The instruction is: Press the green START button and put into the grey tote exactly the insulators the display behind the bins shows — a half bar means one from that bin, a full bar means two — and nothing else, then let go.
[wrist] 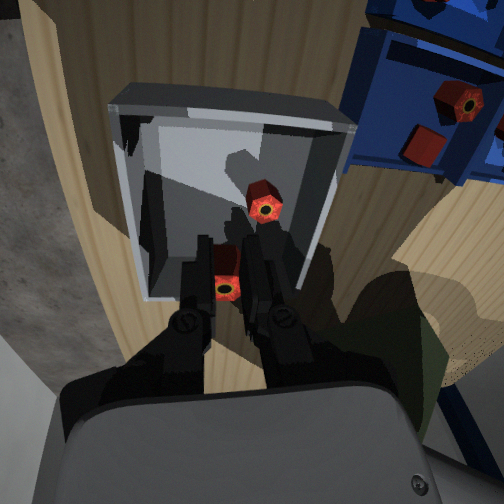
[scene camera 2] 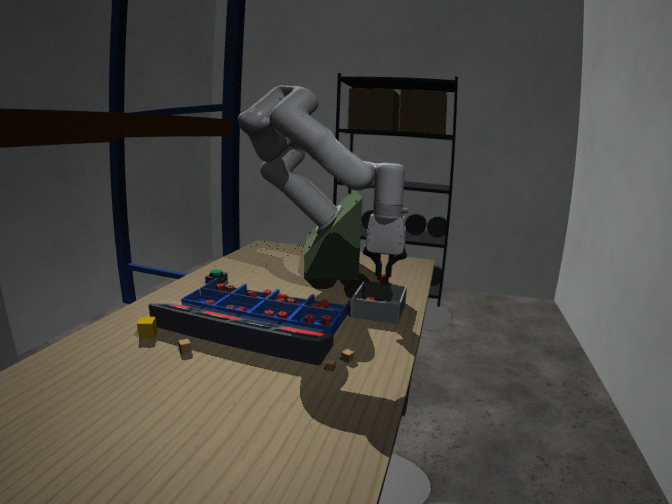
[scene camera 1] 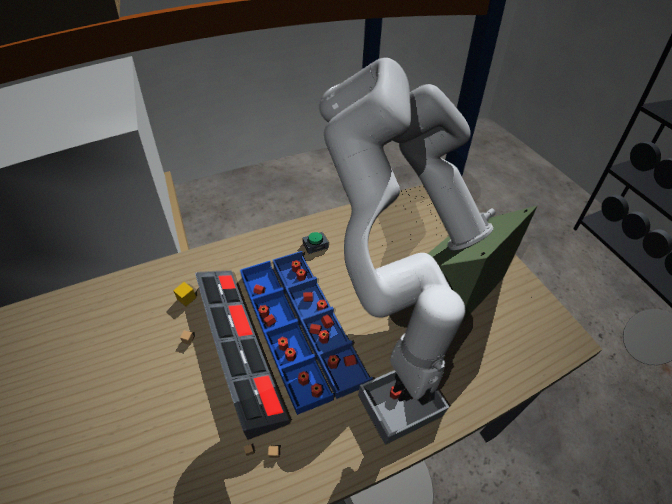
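My gripper (wrist: 226,272) is shut on a red hexagonal insulator (wrist: 226,280) and holds it just above the grey tote (wrist: 220,192). One more red insulator (wrist: 264,201) lies on the tote's floor. In scene camera 1 the gripper (scene camera 1: 398,391) hangs over the tote (scene camera 1: 404,407) at the near end of the blue bins (scene camera 1: 303,325). The display (scene camera 1: 241,347) behind the bins shows a half red bar at the far end, a full bar beside it, and a full bar at the near end. The green START button (scene camera 1: 315,239) sits beyond the bins.
A yellow cube (scene camera 1: 184,292) and small tan blocks (scene camera 1: 187,336) (scene camera 1: 273,450) lie on the table near the display. The green robot base (scene camera 1: 483,254) stands behind the tote. The table edge runs close to the tote's right side.
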